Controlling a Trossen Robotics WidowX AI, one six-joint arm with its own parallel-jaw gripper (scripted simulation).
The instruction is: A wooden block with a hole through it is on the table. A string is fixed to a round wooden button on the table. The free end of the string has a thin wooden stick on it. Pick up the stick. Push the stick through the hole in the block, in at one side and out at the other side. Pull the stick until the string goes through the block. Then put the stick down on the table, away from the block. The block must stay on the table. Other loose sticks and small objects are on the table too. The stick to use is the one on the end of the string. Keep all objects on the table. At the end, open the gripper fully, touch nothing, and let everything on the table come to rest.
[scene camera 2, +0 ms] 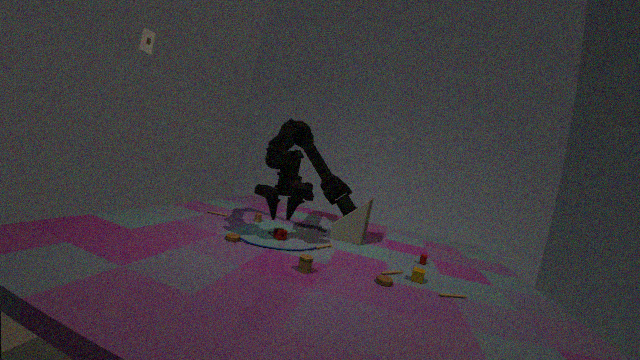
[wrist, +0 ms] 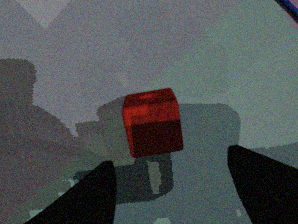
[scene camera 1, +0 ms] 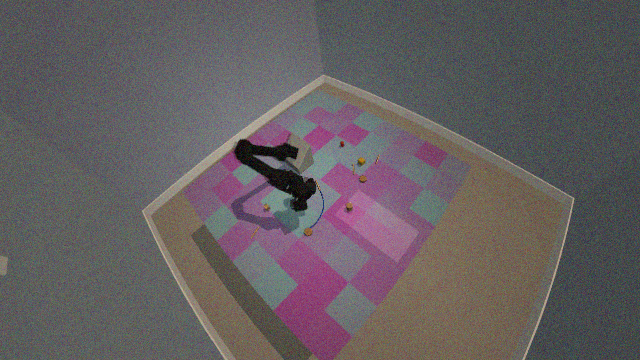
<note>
In view: the gripper (scene camera 2: 280, 219).
The gripper is seen too in the wrist view (wrist: 171, 162).
</note>
